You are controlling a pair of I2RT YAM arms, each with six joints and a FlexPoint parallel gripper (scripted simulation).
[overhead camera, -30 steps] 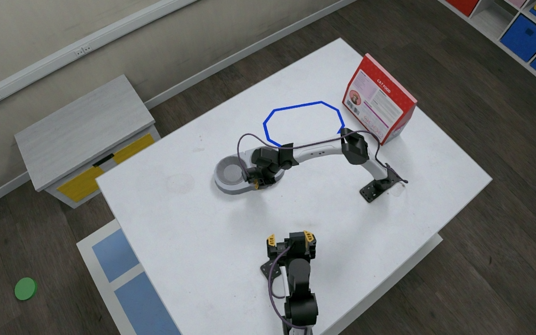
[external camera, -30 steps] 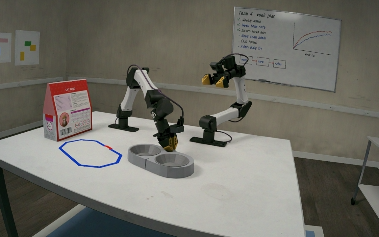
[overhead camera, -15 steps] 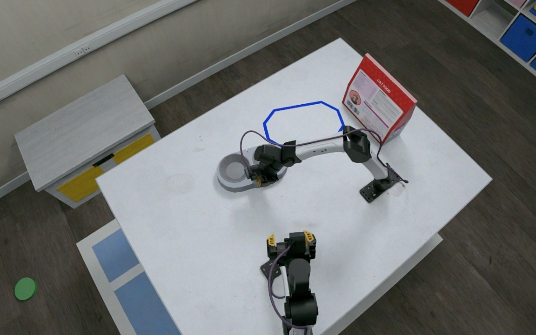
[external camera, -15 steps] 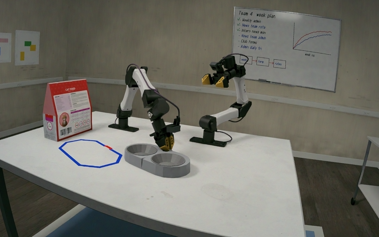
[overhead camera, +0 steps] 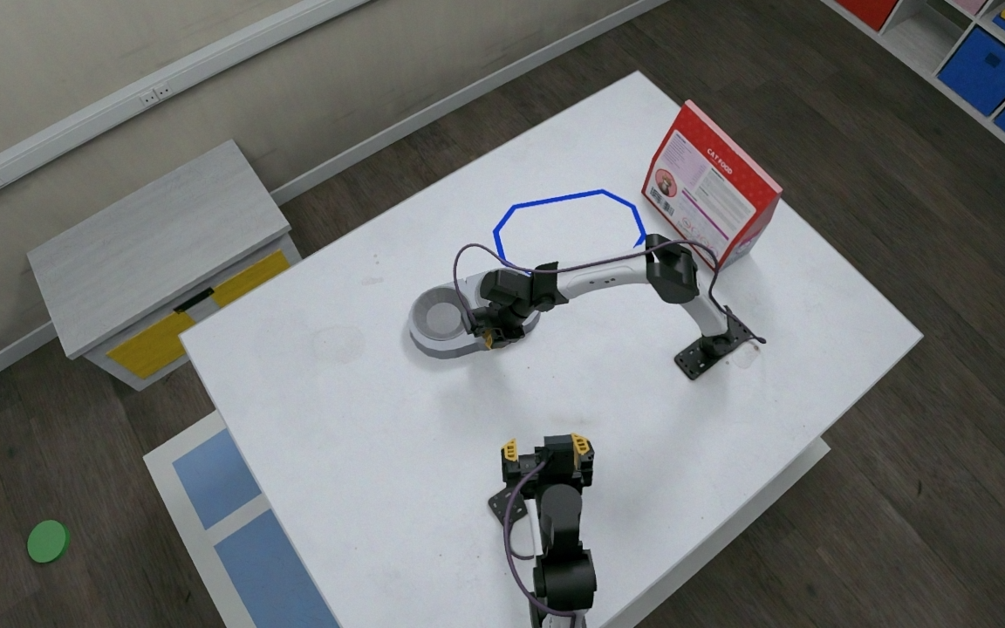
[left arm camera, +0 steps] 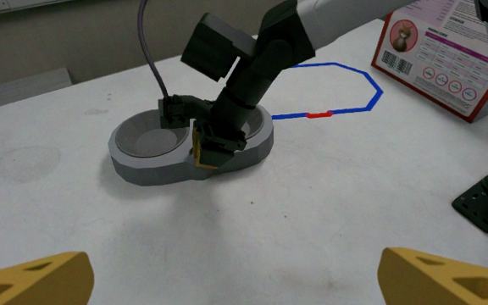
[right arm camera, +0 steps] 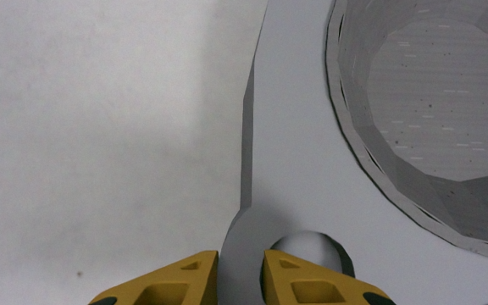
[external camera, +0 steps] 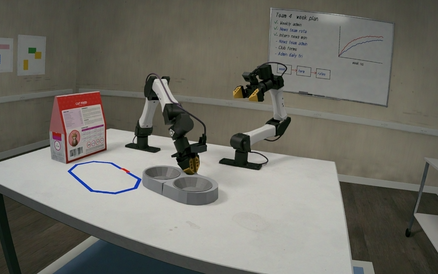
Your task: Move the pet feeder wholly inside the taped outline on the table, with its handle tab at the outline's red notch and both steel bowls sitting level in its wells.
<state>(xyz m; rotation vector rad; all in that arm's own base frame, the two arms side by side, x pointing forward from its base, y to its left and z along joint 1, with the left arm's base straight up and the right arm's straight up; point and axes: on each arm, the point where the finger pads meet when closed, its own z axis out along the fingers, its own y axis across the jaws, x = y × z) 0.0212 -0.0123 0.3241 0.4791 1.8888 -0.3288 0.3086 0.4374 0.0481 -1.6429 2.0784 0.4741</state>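
Now: the grey pet feeder 8 cm ahead of my right hand, 2 cm to the right of it and 4 cm below it. The rest, counted from my right hand: blue taped outline: 12 cm ahead, 36 cm to the right, 5 cm below; cat food box: 4 cm behind, 65 cm to the right, 10 cm above.
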